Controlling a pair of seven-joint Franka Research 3 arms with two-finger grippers.
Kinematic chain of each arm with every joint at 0, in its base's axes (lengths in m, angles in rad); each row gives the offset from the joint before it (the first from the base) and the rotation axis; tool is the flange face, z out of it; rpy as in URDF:
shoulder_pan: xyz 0 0 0.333 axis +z
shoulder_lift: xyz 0 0 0 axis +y
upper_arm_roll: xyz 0 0 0.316 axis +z
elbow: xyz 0.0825 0 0 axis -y
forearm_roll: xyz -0.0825 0 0.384 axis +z
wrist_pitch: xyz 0 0 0 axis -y
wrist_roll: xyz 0.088 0 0 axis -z
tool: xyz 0 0 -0.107 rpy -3.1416 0 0
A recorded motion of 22 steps. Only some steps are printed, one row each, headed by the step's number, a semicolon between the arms.
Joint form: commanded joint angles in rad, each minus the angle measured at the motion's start. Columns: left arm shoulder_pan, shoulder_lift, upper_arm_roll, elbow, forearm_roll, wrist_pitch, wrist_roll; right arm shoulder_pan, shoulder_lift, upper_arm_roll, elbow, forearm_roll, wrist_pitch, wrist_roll.
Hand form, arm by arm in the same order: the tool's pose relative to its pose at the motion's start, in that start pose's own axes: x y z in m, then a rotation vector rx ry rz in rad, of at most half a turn. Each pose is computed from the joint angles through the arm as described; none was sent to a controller.
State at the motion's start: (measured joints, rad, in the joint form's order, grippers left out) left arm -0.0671 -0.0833 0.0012 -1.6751 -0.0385 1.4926 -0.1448; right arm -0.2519 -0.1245 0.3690 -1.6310 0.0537 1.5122 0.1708
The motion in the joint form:
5: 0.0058 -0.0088 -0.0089 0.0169 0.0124 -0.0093 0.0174; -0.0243 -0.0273 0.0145 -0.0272 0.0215 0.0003 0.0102
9: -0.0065 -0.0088 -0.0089 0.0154 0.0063 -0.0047 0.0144; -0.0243 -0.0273 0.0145 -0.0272 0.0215 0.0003 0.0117
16: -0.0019 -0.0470 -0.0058 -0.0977 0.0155 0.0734 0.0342; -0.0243 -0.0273 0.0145 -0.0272 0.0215 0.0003 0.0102
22: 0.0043 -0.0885 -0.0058 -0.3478 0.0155 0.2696 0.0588; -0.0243 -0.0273 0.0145 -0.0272 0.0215 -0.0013 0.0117
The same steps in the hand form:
5: -0.0042 0.0003 -0.0112 0.0112 0.0180 0.0202; -0.0077 0.0008 0.0004 0.0092 -0.0037 0.0203
9: -0.0048 0.0073 -0.0107 0.0058 0.0199 0.0300; -0.0077 0.0008 0.0004 0.0092 -0.0037 0.0218
16: -0.0079 0.0004 0.0166 0.0138 0.0244 0.0396; -0.0077 0.0008 0.0004 0.0092 -0.0037 0.0203
22: -0.0107 -0.0068 0.0985 0.0155 0.0122 0.0531; -0.0079 0.0008 0.0005 0.0089 -0.0053 0.0218

